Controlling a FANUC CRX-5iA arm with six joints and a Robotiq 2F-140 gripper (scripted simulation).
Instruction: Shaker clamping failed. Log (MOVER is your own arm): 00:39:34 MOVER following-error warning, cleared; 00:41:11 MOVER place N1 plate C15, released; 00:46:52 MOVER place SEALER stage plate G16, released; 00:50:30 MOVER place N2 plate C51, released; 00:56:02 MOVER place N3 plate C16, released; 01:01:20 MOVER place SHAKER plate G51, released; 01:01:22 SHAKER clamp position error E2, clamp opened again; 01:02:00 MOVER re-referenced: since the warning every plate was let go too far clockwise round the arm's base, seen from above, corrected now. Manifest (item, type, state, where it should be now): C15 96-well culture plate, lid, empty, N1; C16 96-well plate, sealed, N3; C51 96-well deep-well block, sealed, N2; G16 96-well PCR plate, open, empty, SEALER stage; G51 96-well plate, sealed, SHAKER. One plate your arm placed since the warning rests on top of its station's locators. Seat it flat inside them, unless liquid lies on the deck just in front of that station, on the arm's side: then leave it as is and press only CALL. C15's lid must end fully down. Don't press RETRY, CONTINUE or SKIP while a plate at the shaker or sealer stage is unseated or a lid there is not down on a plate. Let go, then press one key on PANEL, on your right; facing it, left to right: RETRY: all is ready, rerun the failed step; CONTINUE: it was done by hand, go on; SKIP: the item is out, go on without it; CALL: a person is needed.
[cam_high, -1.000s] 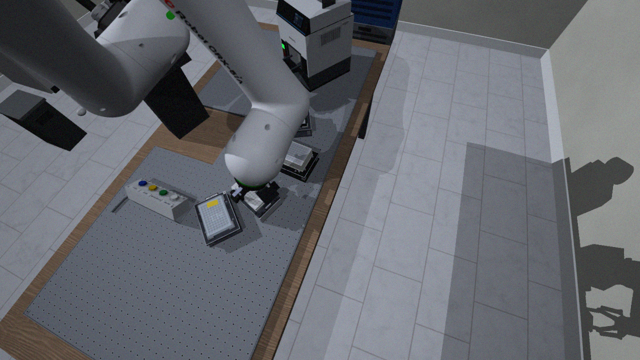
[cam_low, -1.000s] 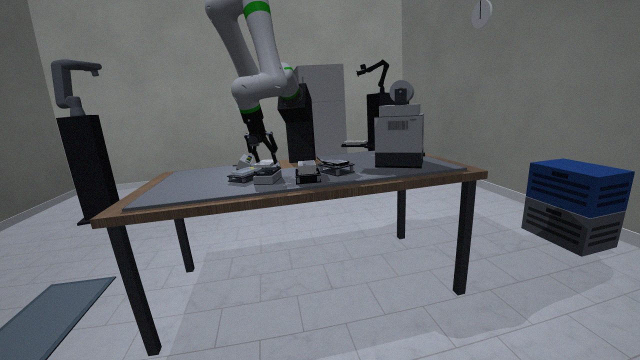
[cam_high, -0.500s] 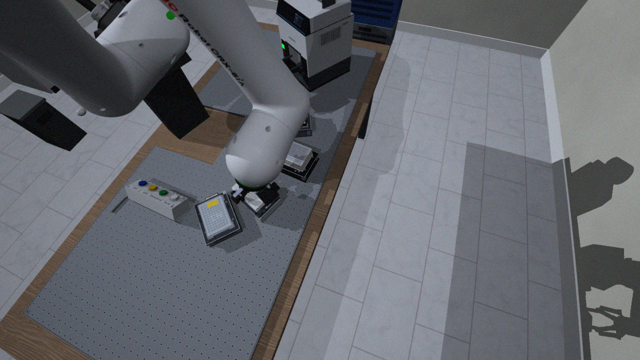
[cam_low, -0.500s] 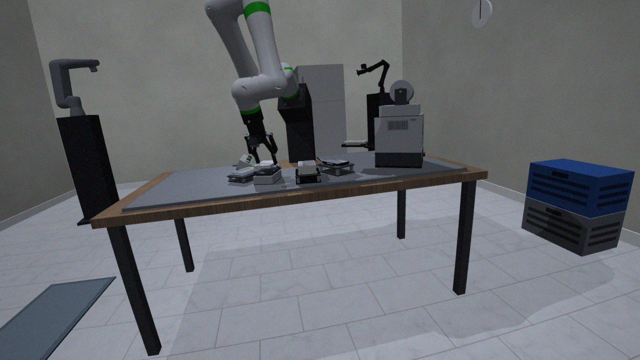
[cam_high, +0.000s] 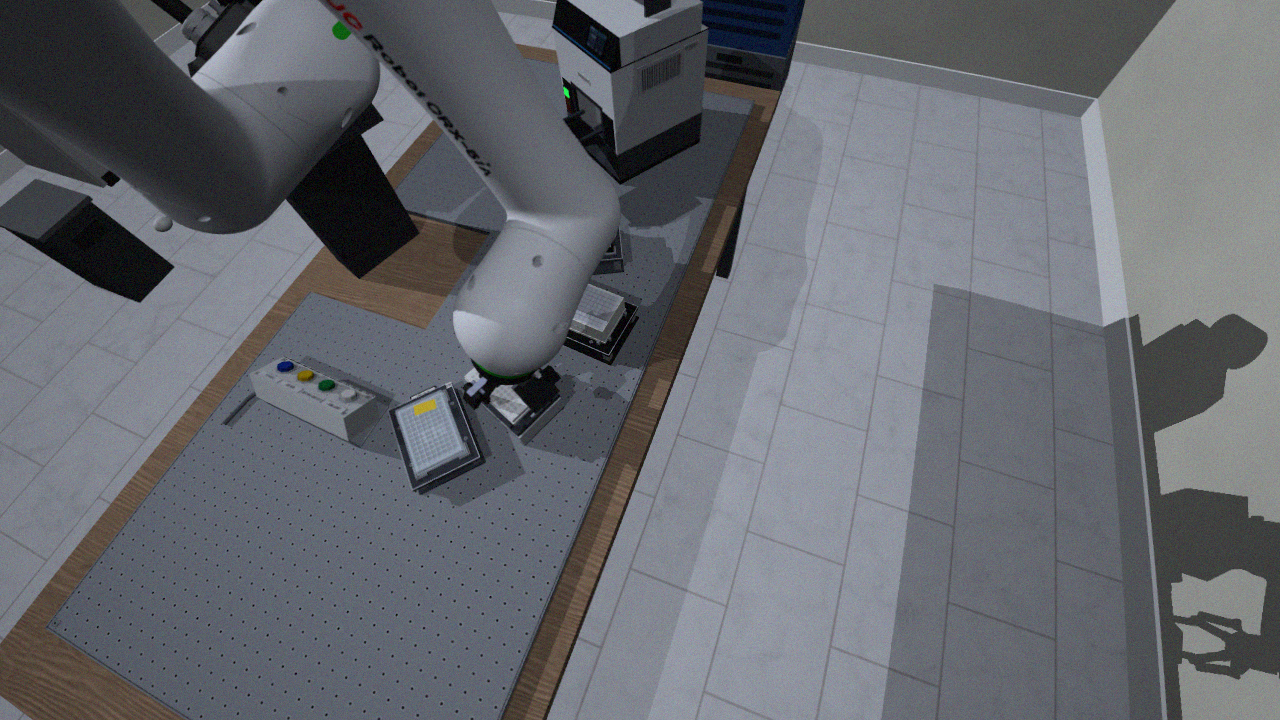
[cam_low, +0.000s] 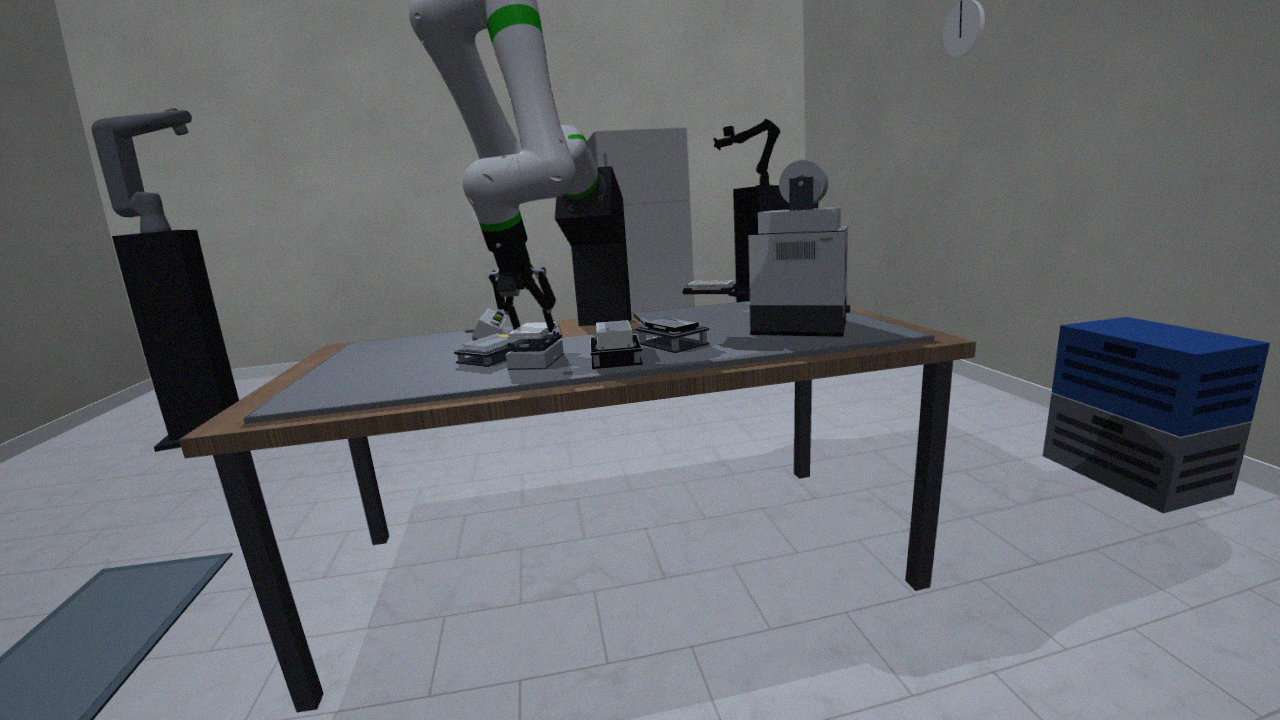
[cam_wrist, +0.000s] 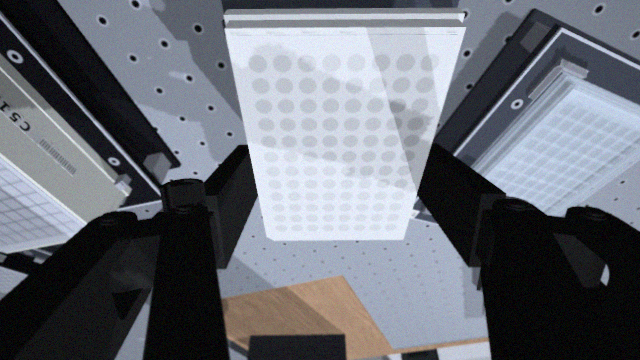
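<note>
Now: the shaker 2 cm ahead of my hand and 7 cm below it.
</note>
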